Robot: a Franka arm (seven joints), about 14 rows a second.
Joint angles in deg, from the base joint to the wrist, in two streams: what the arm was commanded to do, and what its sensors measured. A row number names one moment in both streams.
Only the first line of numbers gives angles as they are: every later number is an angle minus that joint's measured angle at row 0.
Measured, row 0: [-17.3 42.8 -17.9 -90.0 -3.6 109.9 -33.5]
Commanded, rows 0 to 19: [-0.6 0.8 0.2 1.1 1.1 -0.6 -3.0]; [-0.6 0.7 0.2 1.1 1.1 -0.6 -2.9]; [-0.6 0.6 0.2 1.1 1.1 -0.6 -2.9]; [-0.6 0.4 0.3 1.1 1.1 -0.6 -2.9]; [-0.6 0.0 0.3 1.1 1.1 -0.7 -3.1]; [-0.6 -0.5 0.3 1.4 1.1 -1.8 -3.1]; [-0.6 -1.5 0.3 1.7 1.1 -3.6 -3.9]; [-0.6 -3.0 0.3 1.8 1.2 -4.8 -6.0]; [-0.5 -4.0 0.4 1.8 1.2 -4.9 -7.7]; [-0.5 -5.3 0.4 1.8 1.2 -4.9 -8.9]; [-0.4 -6.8 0.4 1.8 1.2 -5.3 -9.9]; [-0.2 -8.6 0.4 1.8 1.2 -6.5 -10.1]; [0.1 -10.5 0.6 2.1 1.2 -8.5 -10.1]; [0.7 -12.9 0.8 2.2 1.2 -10.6 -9.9]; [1.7 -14.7 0.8 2.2 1.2 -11.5 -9.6]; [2.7 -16.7 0.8 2.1 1.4 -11.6 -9.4]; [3.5 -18.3 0.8 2.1 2.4 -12.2 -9.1]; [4.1 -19.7 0.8 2.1 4.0 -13.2 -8.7]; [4.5 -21.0 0.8 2.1 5.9 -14.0 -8.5]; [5.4 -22.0 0.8 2.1 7.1 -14.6 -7.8]
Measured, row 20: [4.3 -19.2 0.9 3.4 4.5 -13.5 -8.6]
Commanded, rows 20 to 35: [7.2 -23.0 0.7 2.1 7.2 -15.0 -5.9]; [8.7 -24.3 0.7 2.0 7.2 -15.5 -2.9]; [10.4 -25.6 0.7 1.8 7.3 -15.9 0.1]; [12.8 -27.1 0.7 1.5 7.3 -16.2 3.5]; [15.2 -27.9 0.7 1.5 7.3 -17.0 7.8]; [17.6 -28.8 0.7 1.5 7.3 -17.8 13.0]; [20.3 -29.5 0.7 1.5 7.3 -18.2 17.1]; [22.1 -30.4 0.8 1.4 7.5 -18.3 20.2]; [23.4 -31.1 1.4 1.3 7.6 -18.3 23.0]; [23.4 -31.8 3.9 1.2 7.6 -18.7 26.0]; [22.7 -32.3 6.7 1.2 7.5 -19.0 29.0]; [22.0 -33.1 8.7 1.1 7.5 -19.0 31.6]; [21.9 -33.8 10.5 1.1 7.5 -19.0 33.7]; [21.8 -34.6 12.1 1.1 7.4 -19.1 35.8]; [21.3 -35.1 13.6 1.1 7.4 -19.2 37.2]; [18.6 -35.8 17.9 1.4 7.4 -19.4 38.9]
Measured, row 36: [22.2 -33.3 12.9 2.7 6.9 -18.8 36.0]
